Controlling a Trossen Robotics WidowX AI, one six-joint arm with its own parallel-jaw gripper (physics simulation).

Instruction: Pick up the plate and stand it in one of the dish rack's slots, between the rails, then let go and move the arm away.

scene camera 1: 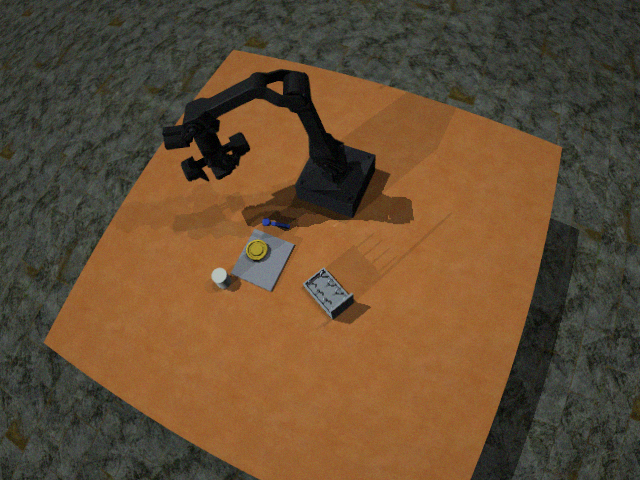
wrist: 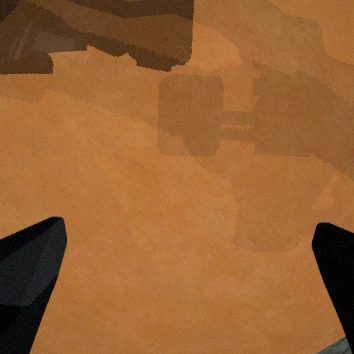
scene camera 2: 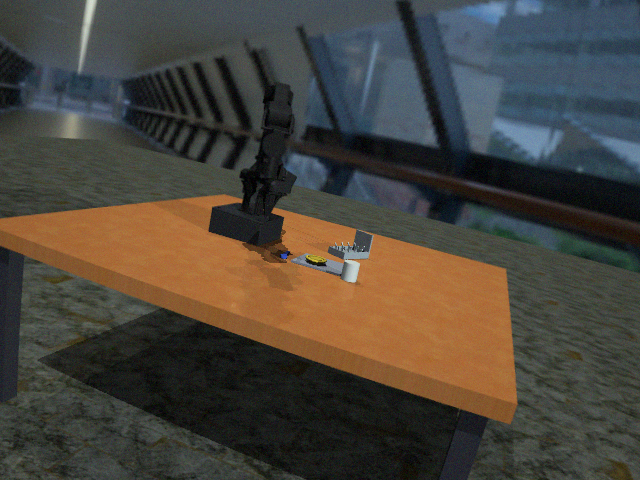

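Grey dish rack (scene camera 1: pixel 322 286), resting on the table. My gripper (scene camera 2: pixel 258 212): open, holding nothing.
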